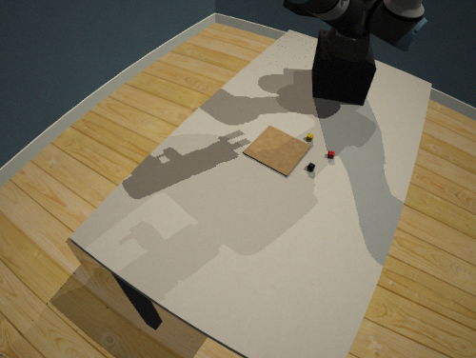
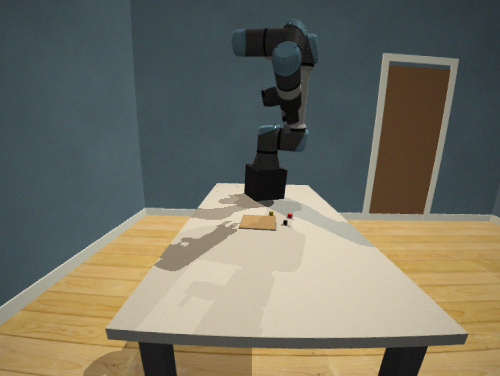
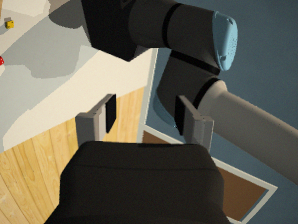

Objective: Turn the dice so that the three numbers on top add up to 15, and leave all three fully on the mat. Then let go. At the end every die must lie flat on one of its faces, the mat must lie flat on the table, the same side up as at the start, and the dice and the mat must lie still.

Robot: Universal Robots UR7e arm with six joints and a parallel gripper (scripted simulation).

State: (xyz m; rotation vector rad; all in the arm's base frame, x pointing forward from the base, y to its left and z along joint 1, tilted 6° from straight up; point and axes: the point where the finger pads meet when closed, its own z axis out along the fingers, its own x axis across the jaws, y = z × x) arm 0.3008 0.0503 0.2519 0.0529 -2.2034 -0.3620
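Right now my hand is 2 cm past the yellow die, 4 cm to the left of it and 39 cm above it. The rest, counted from my hand: black die (8 cm ahead, 1 cm to the left, 39 cm below); then red die (1 cm ahead, 4 cm to the left, 39 cm below); then brown mat (7 cm ahead, 10 cm to the right, 39 cm below).
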